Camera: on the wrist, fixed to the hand. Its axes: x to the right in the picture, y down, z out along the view.
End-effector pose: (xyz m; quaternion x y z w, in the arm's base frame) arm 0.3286 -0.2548 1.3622 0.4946 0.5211 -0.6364 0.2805
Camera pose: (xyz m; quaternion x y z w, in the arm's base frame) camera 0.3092 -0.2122 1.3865 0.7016 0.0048 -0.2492 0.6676
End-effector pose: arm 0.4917 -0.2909 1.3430 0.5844 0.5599 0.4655 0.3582
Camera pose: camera 0.4473 -0.2986 1.3157 -0.8170 0.0418 -0.5711 0.0683
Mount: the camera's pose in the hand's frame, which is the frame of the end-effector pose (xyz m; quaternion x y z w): -0.0088 -0.0390 -0.0343 -0.0066 -0.0233 0.7182 0.6954
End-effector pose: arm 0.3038 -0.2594 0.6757 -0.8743 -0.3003 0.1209 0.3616
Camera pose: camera 0.2945 -0.2622 0.7275 -0.8233 0.4099 0.3622 0.1519
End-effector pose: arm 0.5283 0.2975 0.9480 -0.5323 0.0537 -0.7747 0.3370
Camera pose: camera 0.4824 0.3231 0.9436 -0.3519 0.4169 -0.2839 0.7885
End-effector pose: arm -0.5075 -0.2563 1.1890 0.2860 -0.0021 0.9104 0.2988
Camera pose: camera -0.4983 -0.2230 1.1492 -0.2166 0.2198 -0.8411 0.4442
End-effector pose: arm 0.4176 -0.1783 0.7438 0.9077 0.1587 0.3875 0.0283
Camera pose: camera 0.3771 -0.1465 0.7548 -0.7540 0.5448 -0.2697 0.2489
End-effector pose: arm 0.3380 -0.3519 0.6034 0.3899 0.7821 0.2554 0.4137
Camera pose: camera 0.2965 -0.3838 0.5973 0.8360 0.2525 0.4708 0.1251
